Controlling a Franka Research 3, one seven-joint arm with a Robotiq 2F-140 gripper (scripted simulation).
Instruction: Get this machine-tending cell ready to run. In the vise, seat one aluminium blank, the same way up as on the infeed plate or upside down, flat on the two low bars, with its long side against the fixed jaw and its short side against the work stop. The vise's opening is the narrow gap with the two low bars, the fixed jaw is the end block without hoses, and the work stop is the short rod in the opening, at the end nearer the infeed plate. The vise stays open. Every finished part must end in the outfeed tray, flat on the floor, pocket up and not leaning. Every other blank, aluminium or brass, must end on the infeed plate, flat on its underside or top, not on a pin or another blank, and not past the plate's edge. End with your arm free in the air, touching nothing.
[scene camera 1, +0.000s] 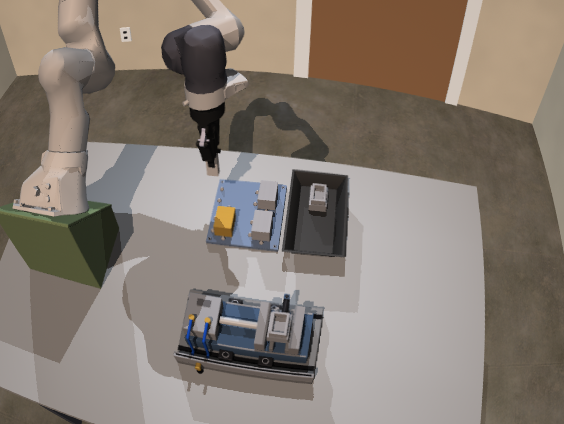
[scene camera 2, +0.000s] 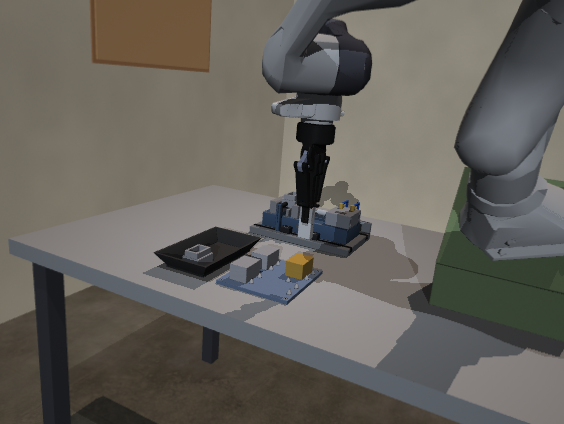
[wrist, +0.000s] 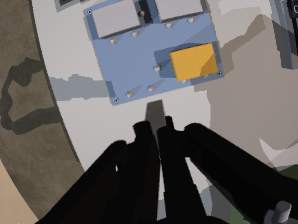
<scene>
my gripper: scene camera 1; scene camera 2 305, 237; wrist
same spot on my gripper: (wrist: 247, 183) = (scene camera 1: 210, 144)
</scene>
